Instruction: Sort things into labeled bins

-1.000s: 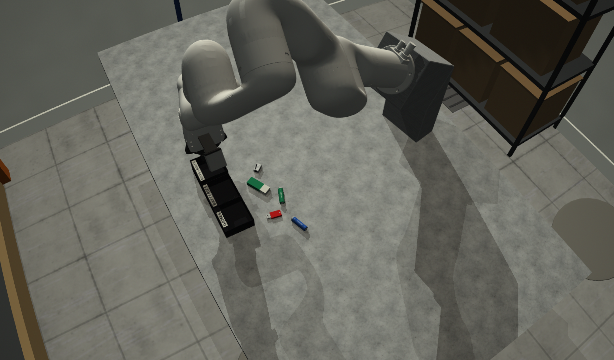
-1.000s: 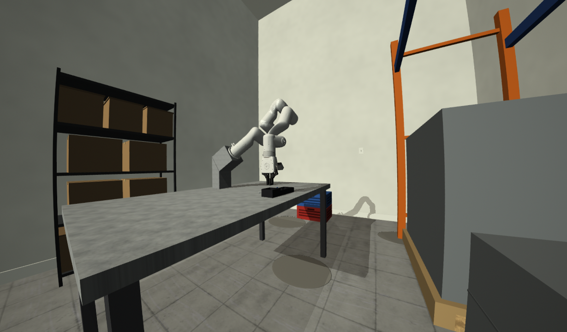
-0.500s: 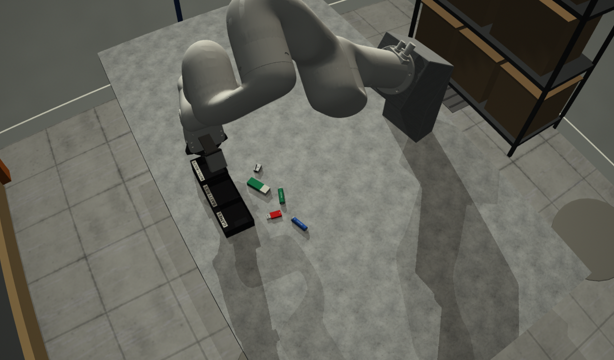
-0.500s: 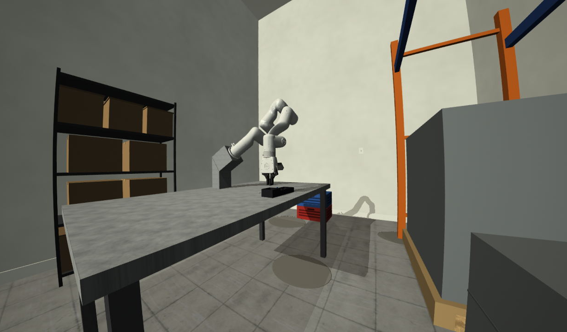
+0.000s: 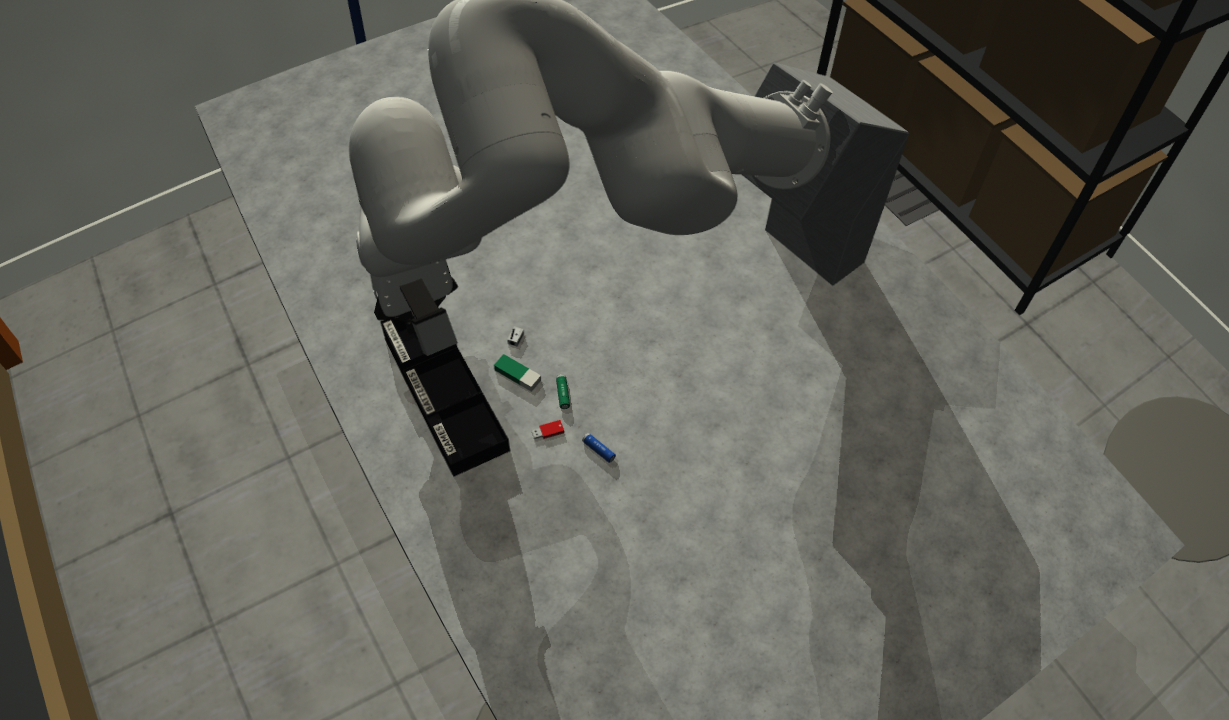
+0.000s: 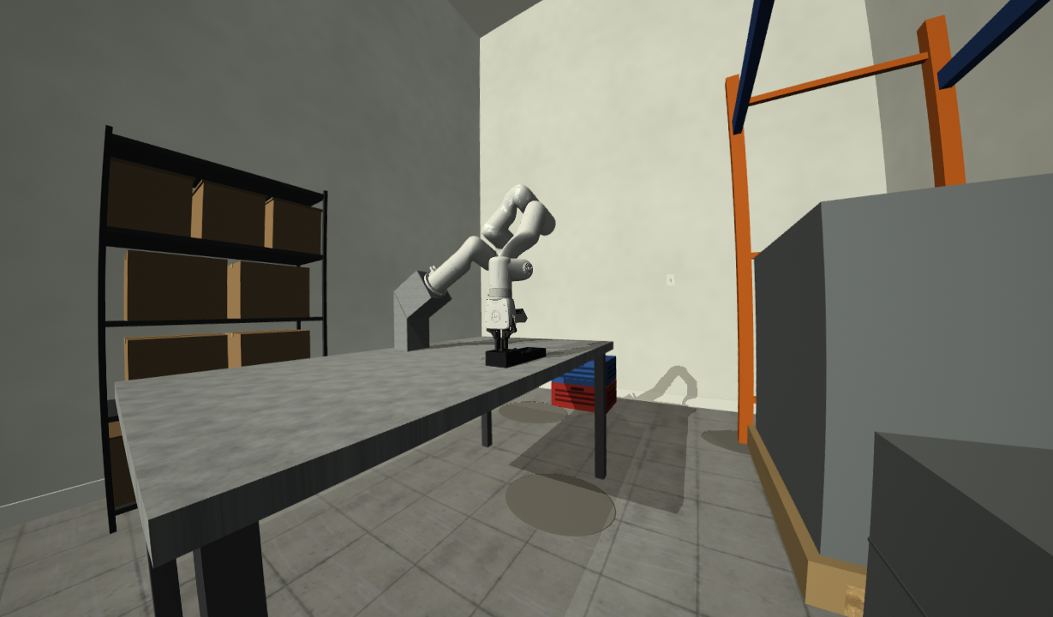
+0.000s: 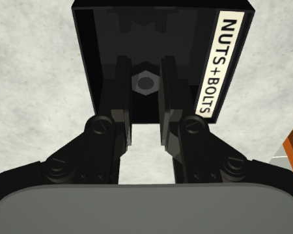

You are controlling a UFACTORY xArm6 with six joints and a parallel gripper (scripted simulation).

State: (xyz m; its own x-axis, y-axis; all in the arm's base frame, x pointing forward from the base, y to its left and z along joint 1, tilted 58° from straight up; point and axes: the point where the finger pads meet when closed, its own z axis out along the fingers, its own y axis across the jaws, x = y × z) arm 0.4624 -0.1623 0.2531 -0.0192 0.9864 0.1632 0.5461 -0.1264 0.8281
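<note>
The blue battery lies 150 mm behind my hand, 260 mm to the left of it and 60 mm below it. From my hand the other things lie so: black cube 20 mm below; grey metal piece 120 mm behind, 40 mm to the left, 60 mm below; black three-compartment bin 10 mm ahead, 80 mm to the left, 40 mm below.
</note>
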